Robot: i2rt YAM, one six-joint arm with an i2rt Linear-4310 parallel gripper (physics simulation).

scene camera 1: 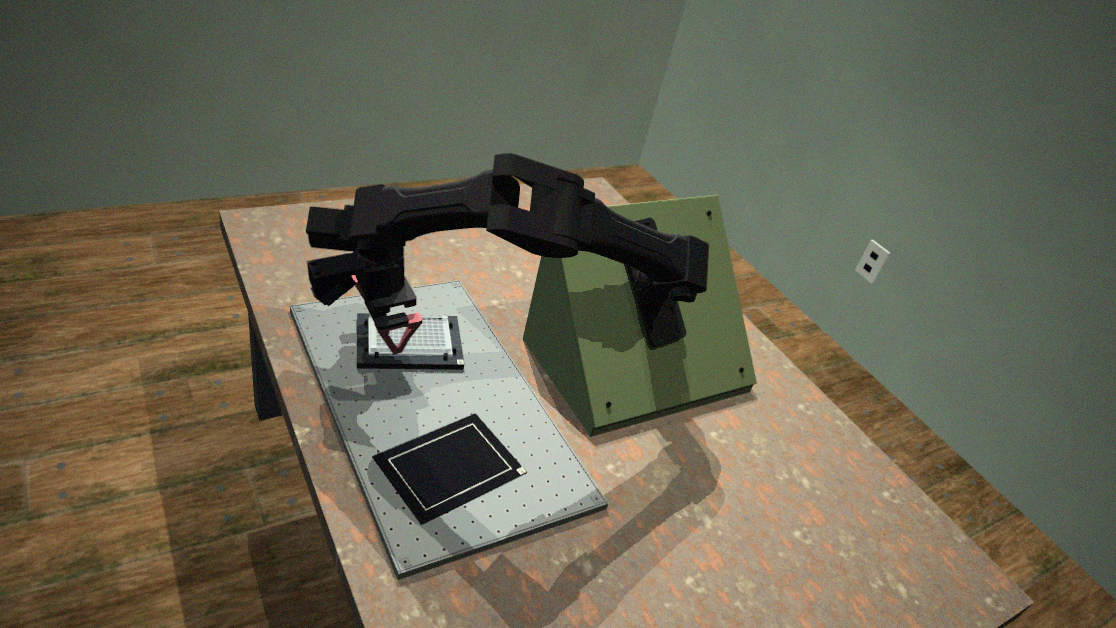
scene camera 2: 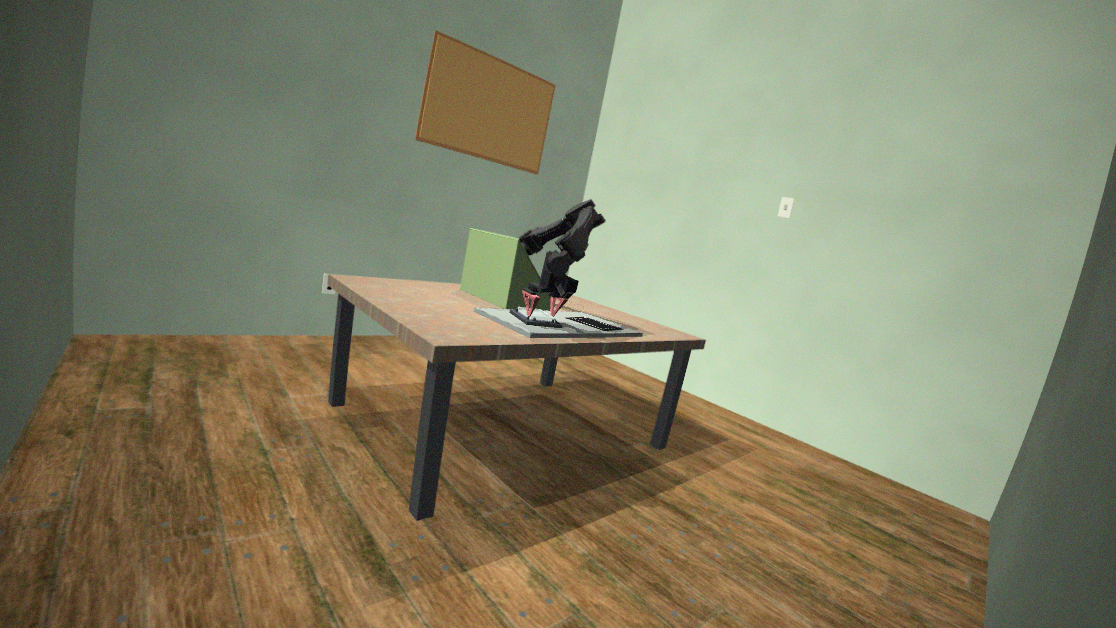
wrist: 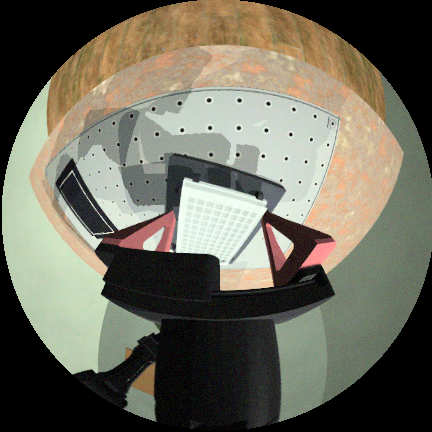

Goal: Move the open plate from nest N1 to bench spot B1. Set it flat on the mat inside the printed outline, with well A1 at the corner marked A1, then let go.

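Frame: origin at the arm's base, x ahead, y left, z up, level; millimetres.
Seen in the pictures: gripper, fingertip midpoint: [scene camera 1: 387,333] [scene camera 2: 540,316] [wrist: 217,214]; arm's base, origin of the base link: [scene camera 1: 650,282] [scene camera 2: 510,259].
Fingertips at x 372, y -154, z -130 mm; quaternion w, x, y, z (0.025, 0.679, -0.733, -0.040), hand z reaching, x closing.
Observation:
Offsets run from my fingertips to a thing's top centre. "spot": to the spot under its first point. Level surfaces: height alone.
The open white plate @(4 mm up, 34 mm back, 11 mm left) [scene camera 1: 429,335] [wrist: 215,215] lies flat in the black nest N1 @(0 mm up, 34 mm back, 11 mm left) [scene camera 1: 410,364] [wrist: 172,187]. My gripper [scene camera 1: 398,340] [scene camera 2: 541,315] [wrist: 217,214] is open, its pink fingers pointing down on opposite sides of the plate, tips close to plate height. In scene camera 1 the near finger covers part of the plate and the far finger is hidden. The black mat at B1 @(20 mm down, 14 mm ahead, 260 mm left) [scene camera 1: 448,468] [scene camera 2: 594,322] [wrist: 82,200] has a thin white printed outline and sits turned relative to the nest. A small white tag @(spot: 20 mm down, 72 mm back, 310 mm left) [scene camera 1: 522,471] marks its right corner; its lettering is unreadable.
The nest and mat are on a grey perforated board @(21 mm down, 23 mm back, 133 mm left) [scene camera 1: 546,468] [wrist: 240,115] on the table @(35 mm down) [scene camera 1: 780,538] [scene camera 2: 390,300]. A green wedge-shaped stand [scene camera 1: 717,328] [scene camera 2: 487,267] bears the arm's base beside the board. The arm arches above the board's far end.

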